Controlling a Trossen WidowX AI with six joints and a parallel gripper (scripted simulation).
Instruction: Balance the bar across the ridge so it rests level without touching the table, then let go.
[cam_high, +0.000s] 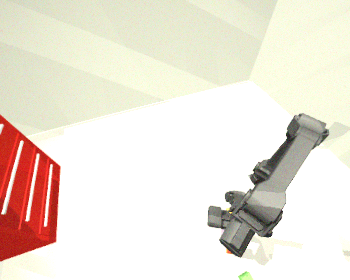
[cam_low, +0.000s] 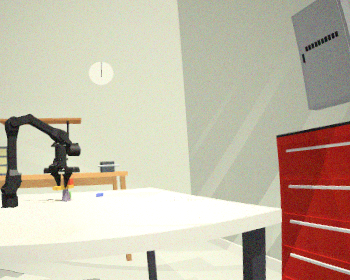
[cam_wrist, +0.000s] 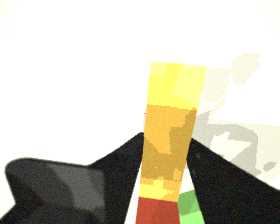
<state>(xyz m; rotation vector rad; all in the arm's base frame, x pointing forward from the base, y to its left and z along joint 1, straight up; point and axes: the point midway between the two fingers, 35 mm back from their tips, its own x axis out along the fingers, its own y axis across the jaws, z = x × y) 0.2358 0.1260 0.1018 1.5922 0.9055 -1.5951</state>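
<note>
My gripper tip is now 2 cm short of the yellow bar, 3 cm to the right of it and 1 cm below it. Round my gripper tip: green-edged piece (2 cm ahead, 17 cm to the left, 5 cm below); blue block (20 cm ahead, 16 cm to the left, 6 cm below).
</note>
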